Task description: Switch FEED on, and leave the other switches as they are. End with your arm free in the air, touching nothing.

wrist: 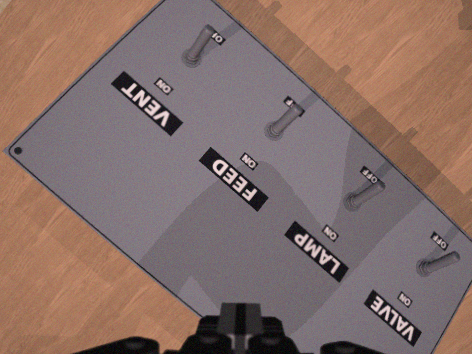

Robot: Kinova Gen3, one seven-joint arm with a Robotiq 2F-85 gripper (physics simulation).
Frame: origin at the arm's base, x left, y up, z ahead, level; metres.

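Where they show: gripper, between the fingertips: (240, 329).
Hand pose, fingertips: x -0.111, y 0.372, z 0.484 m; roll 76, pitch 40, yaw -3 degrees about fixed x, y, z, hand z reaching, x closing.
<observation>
After its pixels a point has its place.
The grey switch panel (90, 165) {x -0.236, y 0.087, z 0.587 m} lies at a slant across the wrist view, with its labels upside down. The FEED switch (285, 121) {x -0.117, y 0.034, z 0.431 m} is a grey lever above the FEED label (233, 179) {x -0.118, y 0.045, z 0.511 m}; it leans toward its OFF mark, its tip partly covering that mark. The VENT switch (199, 46) {x -0.235, y 0.033, z 0.432 m}, LAMP switch (366, 194) {x 0.000, y 0.034, z 0.430 m} and VALVE switch (439, 263) {x 0.119, y 0.033, z 0.432 m} also lean to the OFF side. My gripper (240, 329) {x -0.111, y 0.372, z 0.484 m} is shut and empty at the bottom of the view, apart from all four levers in the picture. Its height over the panel is hard to tell.
A wooden table top (65, 280) {x -0.190, y -0.087, z 0.820 m} surrounds the panel. Shadows fall across the panel's middle and lower part, and along the table beyond its upper right edge. The other levers stand in a row on both sides of FEED.
</observation>
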